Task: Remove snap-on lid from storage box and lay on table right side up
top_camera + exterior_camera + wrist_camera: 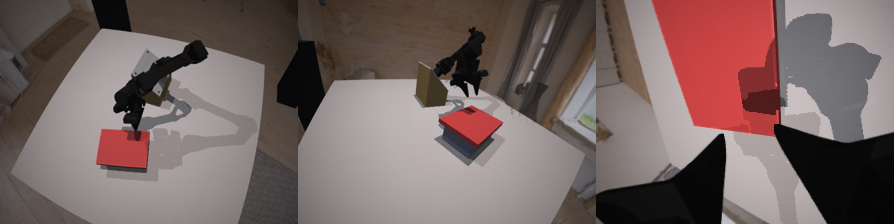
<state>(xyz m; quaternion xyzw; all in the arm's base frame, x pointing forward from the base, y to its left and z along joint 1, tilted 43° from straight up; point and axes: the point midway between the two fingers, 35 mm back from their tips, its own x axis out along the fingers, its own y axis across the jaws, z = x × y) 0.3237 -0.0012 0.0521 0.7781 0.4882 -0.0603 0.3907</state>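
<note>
Now: the red lid 90 mm ahead of my gripper tip, 50 mm to the right of it and 70 mm below it. Also, from my gripper tip: grey-blue storage box (90 mm ahead, 50 mm to the right, 120 mm below).
</note>
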